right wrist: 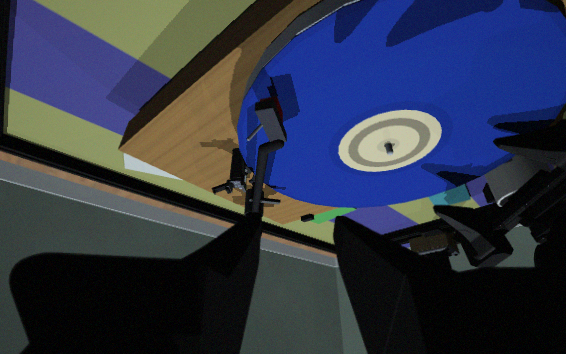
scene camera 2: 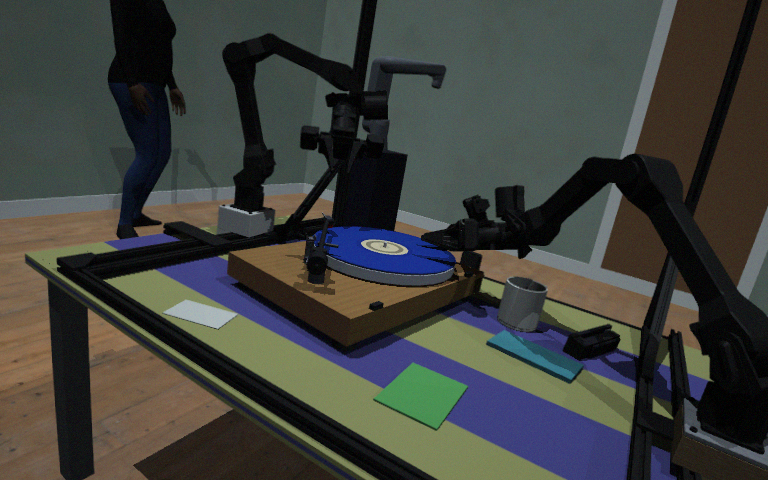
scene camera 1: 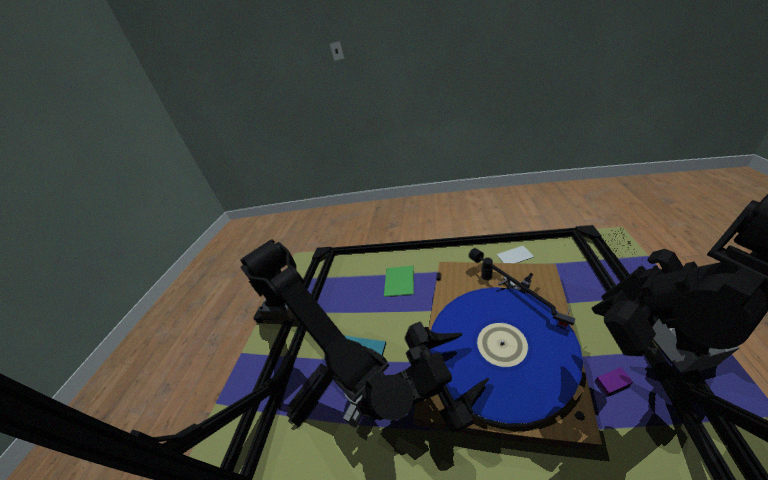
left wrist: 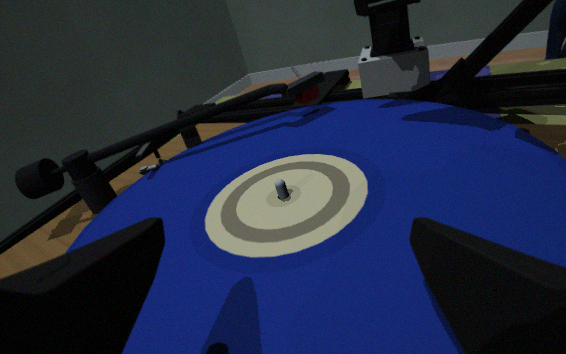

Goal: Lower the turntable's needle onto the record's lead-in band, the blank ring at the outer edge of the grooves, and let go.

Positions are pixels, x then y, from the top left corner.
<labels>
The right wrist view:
my left gripper: 462, 179
my right gripper: 297, 224
blue record: 440, 89, touched by my left gripper
wooden turntable: 189, 130
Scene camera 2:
my left gripper: 422, 236
my right gripper: 339, 173
blue record: 362, 246
black block: 595, 341, on the table
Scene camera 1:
my left gripper: 474, 355
my right gripper: 598, 304
blue record: 537, 371
black block: 303, 402
wooden turntable: 575, 426
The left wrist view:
my left gripper: 290, 230
blue record: 333, 260
wooden turntable: 51, 240
</labels>
